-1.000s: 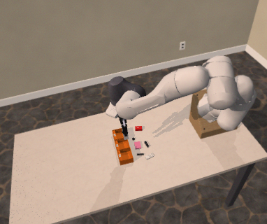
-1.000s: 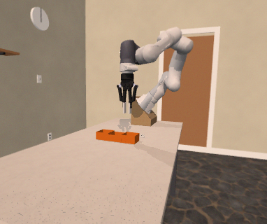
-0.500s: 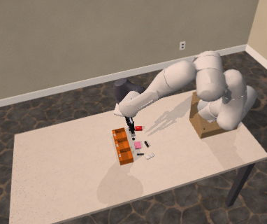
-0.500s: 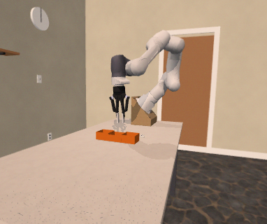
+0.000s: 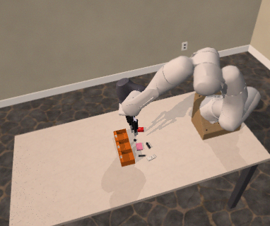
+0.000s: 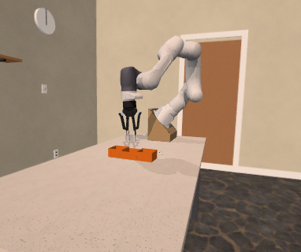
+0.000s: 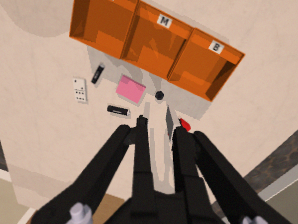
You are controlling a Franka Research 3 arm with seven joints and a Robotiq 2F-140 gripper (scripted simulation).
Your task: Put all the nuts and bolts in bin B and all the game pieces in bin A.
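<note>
The black nut lies 100 mm below my hand. Also, from my hand: pink square 20 mm behind, 60 mm to the left, 100 mm below; then orange bin 80 mm ahead, 50 mm to the left, 80 mm below; then red piece 60 mm behind, 70 mm to the right, 90 mm below.
</note>
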